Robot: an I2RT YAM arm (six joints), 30 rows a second.
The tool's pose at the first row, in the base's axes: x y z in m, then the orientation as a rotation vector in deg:
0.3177, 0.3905, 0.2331, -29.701, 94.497, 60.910
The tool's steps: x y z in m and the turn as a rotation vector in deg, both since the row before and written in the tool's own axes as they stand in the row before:
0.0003, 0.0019, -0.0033, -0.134, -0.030, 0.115
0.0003, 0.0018, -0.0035, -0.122, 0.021, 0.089
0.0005, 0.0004, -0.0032, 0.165, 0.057, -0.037
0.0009, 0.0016, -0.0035, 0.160, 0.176, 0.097
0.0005, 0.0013, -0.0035, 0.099, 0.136, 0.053
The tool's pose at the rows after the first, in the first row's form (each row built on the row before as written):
0.3144, 0.3887, 0.2337, -29.681, 94.458, 61.114
0.3110, 0.3867, 0.2343, -29.705, 94.458, 61.284
0.3088, 0.3843, 0.2341, -29.661, 94.568, 61.107
0.3054, 0.3823, 0.2341, -29.588, 94.835, 61.020
0.3024, 0.3801, 0.2343, -29.565, 95.021, 60.958

